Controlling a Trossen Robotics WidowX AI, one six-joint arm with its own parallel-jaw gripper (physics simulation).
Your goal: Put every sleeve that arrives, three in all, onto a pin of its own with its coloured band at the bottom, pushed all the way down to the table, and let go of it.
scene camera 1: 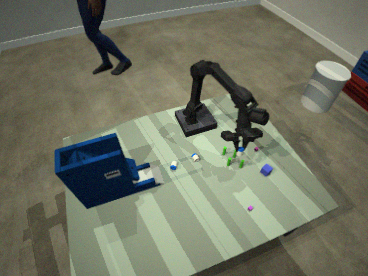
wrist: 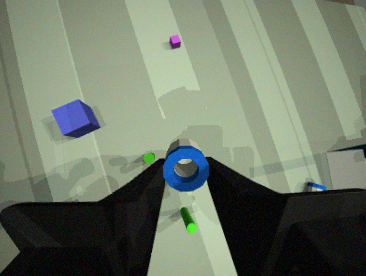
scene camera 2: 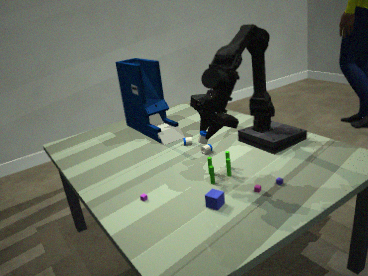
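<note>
My gripper is shut on a white sleeve with a blue band. The sleeve is held roughly upright above the table, its blue band at the top, facing the wrist camera. Several green pins stand close by; in the wrist view one is below the sleeve and another green pin is to its left. I see no sleeve on them. Two more sleeves lie on their sides: one sleeve nearer the dispenser, another sleeve nearer the pins.
A blue dispenser with a pale chute stands on the table. A blue cube, magenta cubes and a small violet cube lie around the pins.
</note>
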